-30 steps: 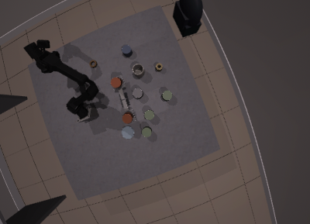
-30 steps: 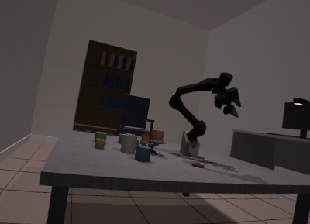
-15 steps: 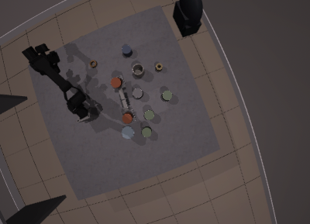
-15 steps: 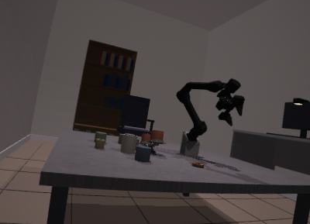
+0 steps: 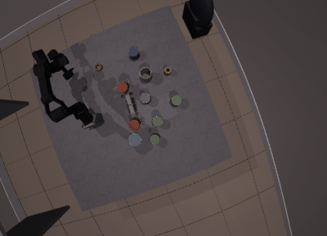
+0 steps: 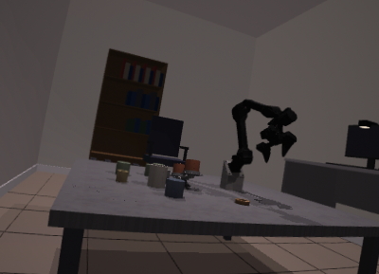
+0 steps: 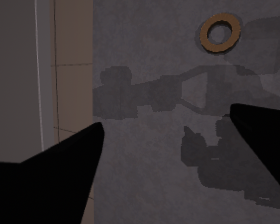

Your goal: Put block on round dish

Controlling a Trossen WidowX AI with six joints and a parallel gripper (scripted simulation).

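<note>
Right now my gripper tip is 180 mm short of the orange cup, 560 mm to the left of it and 140 mm above it. From my gripper tip the other things lie so: balance 210 mm ahead, 410 mm to the right, 160 mm below; blue cylinder 400 mm ahead, 100 mm to the right, 160 mm below; beige cup 410 mm ahead, 280 mm to the right, 160 mm below.
</note>
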